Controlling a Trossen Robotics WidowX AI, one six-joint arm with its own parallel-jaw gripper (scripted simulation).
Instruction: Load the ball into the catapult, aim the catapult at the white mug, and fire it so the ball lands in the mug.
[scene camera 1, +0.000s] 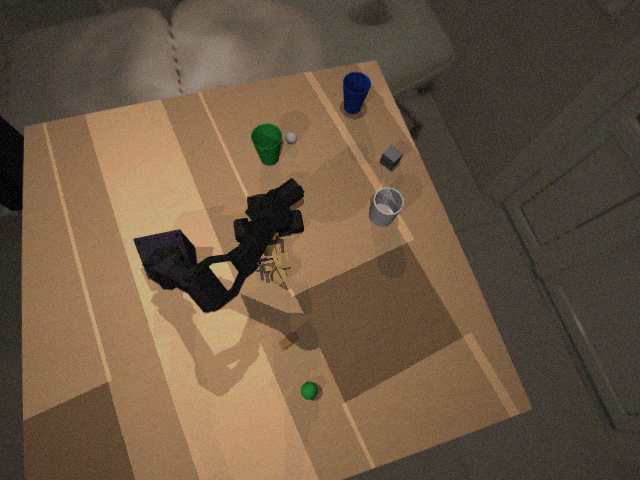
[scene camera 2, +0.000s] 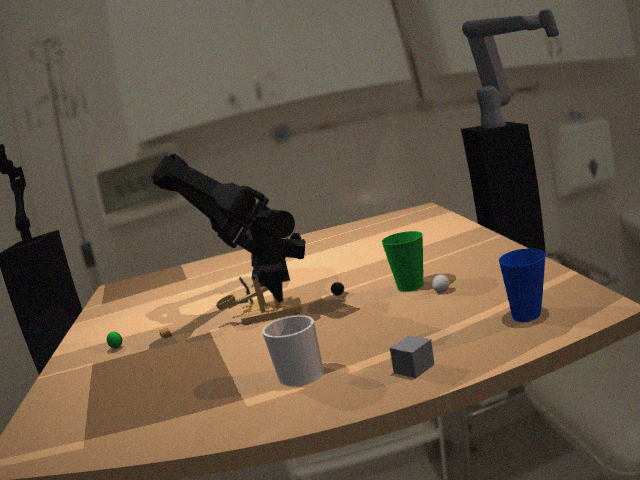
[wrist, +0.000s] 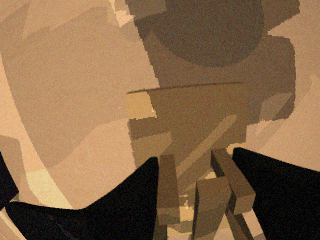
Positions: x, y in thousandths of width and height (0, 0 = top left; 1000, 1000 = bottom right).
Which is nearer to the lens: the catapult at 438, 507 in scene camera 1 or the blue cup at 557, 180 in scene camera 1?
The catapult.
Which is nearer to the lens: the blue cup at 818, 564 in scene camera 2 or the green cup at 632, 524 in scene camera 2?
The blue cup.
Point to a white mug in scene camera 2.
457, 714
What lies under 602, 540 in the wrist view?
A catapult.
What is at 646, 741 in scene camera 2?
A grey cube.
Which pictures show the catapult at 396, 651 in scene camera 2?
Scene camera 1, scene camera 2 and the wrist view: all of them.
